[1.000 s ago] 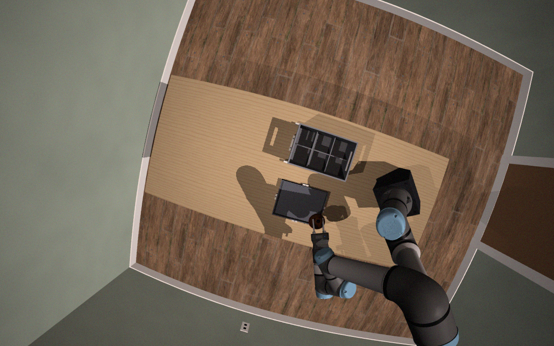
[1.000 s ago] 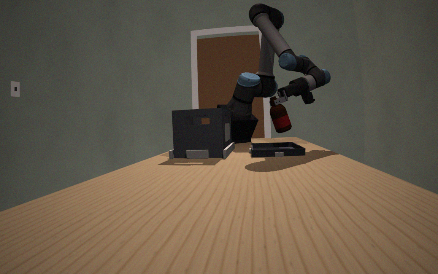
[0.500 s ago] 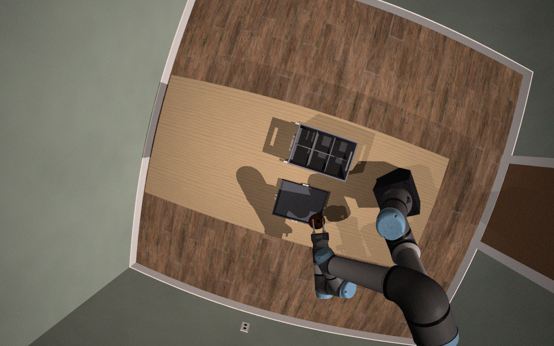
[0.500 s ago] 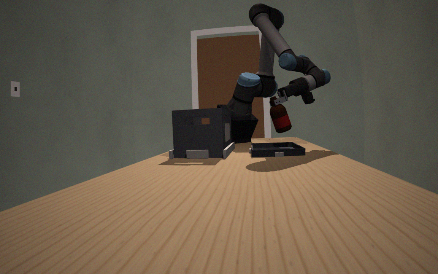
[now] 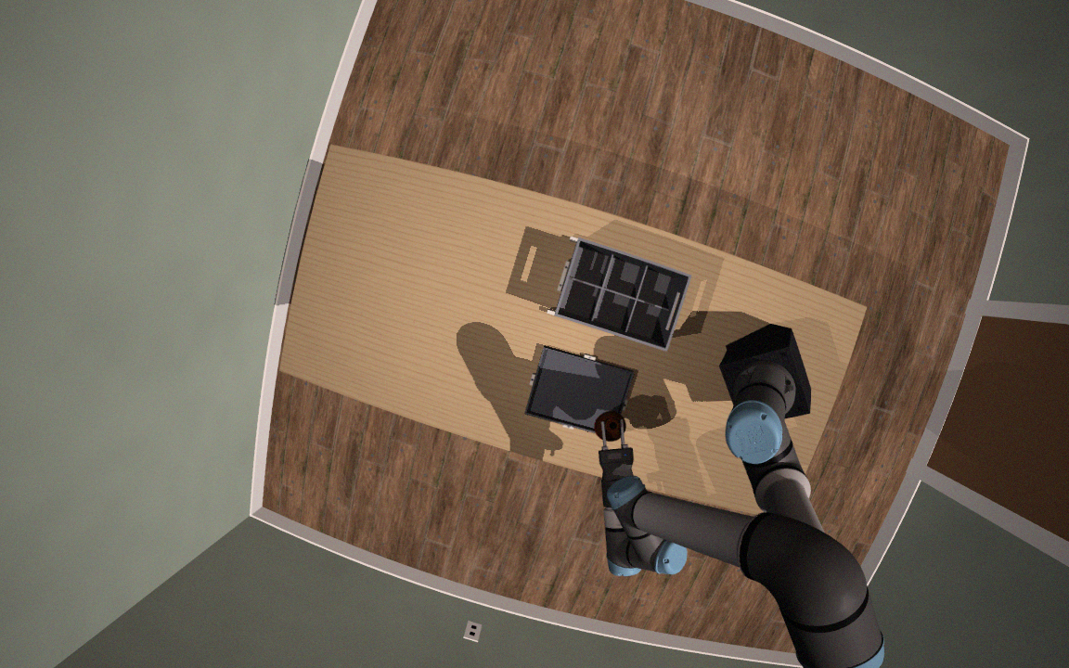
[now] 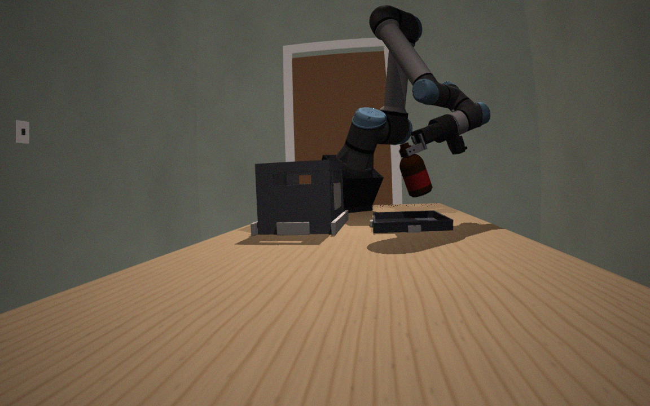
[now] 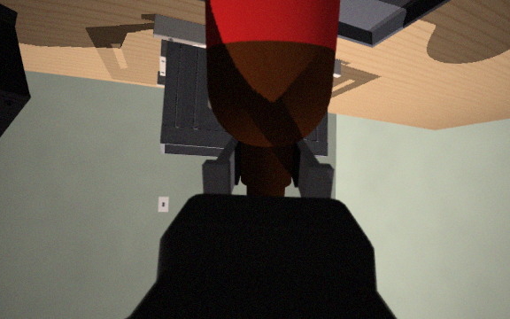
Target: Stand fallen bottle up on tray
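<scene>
Right now the bottle is 1 cm to the left of my hand and 5 cm below it. Also, from my hand: dark crate: 4 cm ahead, 30 cm to the right, 12 cm below; dark tray: 8 cm ahead, 2 cm to the right, 19 cm below.
</scene>
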